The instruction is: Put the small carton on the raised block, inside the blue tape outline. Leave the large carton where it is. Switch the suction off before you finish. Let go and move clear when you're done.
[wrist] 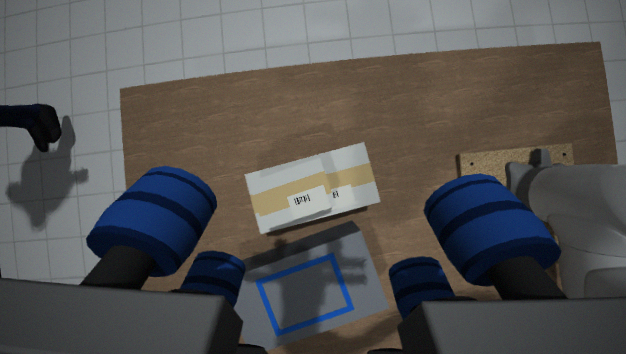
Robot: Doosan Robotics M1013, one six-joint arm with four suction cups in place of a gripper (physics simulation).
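Where they show: hand, its tool point: (pixel 318 240); arm's base, origin of its link: (pixel 532 193).
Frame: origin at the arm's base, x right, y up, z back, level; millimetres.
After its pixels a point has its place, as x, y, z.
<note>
The small carton (pixel 280 194) {-8, 163, -723}, white with a tan tape band and a barcode label, lies on top of the left part of the large carton (pixel 361 175) {38, 85, -538}, which has the same colours. The two are stacked near the middle of the view. The grey raised block (pixel 374 296) {-250, 106, -504} stands just below them in the view. The blue tape outline (pixel 315 321) {-315, 106, -643} on its top has no carton in it, and a shadow falls across it. My gripper (pixel 320 232) {-11, 454, -647}, with four blue suction cups, is open. No carton is on the cups, and it hangs above the table, apart from both cartons.
The wooden table (pixel 200 110) {229, -14, -1011} has its far edge against a tiled floor. At the right a speckled tan plate (pixel 520 154) {115, 3, -42} carries a light grey robot base (pixel 580 200) {-6, 170, -79}. At the far left a dark hand-like shape (pixel 47 125) shows over the floor.
</note>
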